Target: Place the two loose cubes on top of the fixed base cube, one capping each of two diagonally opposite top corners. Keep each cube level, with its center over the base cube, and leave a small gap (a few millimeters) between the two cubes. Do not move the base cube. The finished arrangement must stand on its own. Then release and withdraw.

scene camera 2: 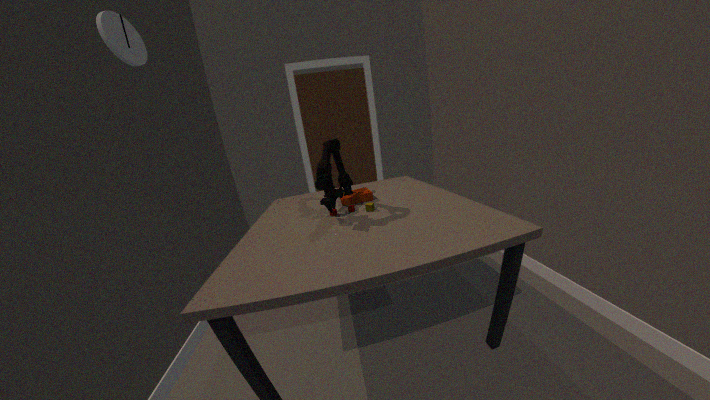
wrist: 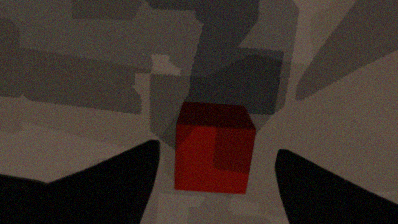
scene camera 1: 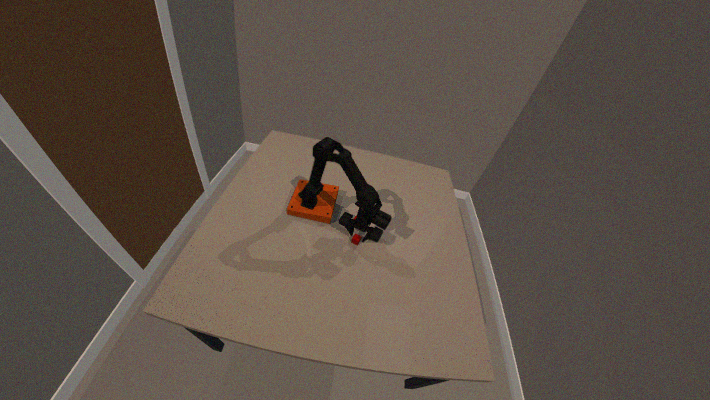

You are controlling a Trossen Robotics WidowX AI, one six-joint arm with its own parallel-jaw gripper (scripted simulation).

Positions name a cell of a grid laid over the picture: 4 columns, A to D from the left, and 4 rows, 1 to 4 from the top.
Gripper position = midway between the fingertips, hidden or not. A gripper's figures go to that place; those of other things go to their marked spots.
Scene:
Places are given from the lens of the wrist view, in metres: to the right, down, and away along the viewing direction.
gripper (wrist: C3): 0.01, 0.02, 0.11
red cube (wrist: C3): 0.01, 0.01, 0.10

